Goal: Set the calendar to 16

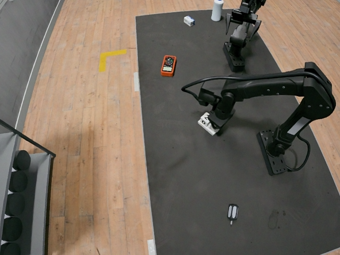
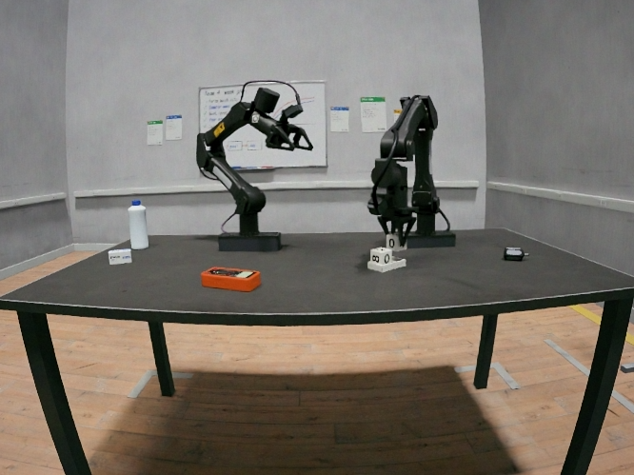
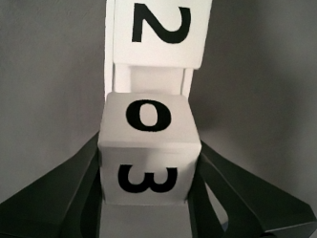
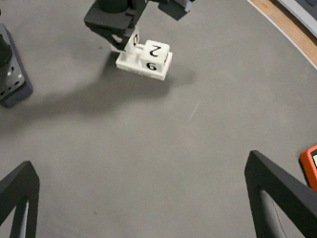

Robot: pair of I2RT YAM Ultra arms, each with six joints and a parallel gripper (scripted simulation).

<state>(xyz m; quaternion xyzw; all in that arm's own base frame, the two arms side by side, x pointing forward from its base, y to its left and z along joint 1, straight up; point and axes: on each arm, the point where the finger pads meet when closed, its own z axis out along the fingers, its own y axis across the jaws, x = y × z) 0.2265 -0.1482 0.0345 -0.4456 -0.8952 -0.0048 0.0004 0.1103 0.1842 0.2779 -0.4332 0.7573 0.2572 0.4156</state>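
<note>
Right now my left hand is 2 cm short of the white tray, 3 cm to the left of it and 6 cm above it. The rest, counted from my left hand: white bottle (24 cm behind, 84 cm to the right, 2 cm above).
</note>
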